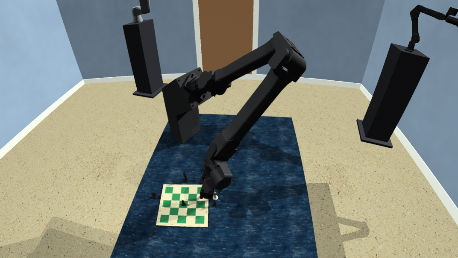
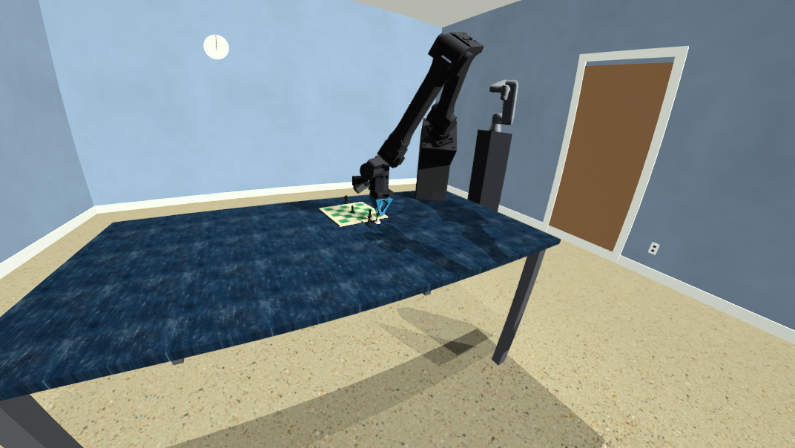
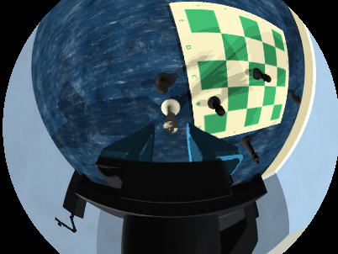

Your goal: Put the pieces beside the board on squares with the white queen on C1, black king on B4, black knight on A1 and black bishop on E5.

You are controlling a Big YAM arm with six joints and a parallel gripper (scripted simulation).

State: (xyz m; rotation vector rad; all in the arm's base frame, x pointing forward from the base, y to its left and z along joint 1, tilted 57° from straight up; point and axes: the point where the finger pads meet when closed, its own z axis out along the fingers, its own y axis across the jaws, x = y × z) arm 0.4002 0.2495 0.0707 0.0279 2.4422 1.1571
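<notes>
Now: hand 10 mm short of the white queen and 20 mm above it. Also, from my hand: black king (30 mm behind, 170 mm to the right, 10 mm below); cream board (100 mm ahead, 110 mm to the right, 40 mm below).
</notes>
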